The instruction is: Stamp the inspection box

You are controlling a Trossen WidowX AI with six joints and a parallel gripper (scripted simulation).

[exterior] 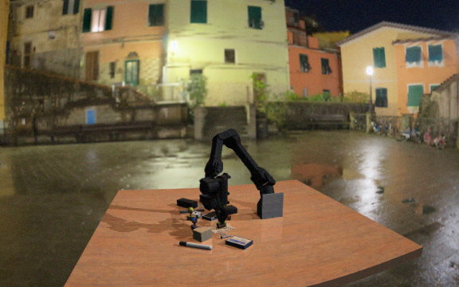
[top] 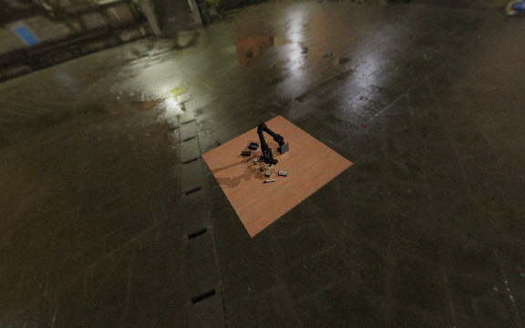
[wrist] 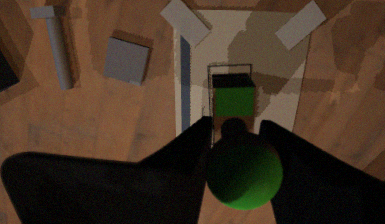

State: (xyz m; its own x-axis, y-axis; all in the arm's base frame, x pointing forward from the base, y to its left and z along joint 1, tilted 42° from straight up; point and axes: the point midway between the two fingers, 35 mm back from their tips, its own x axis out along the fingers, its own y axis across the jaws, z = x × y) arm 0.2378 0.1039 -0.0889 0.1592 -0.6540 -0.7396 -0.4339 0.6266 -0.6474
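The white card is 3 cm below my gripper tip. The rest, counted from my gripper tip: blue stamp (12 cm ahead, 2 cm to the left, 1 cm below); PASS stamp (right at my gripper tip); red-knob stamp (4 cm behind, 12 cm to the right, 1 cm below).
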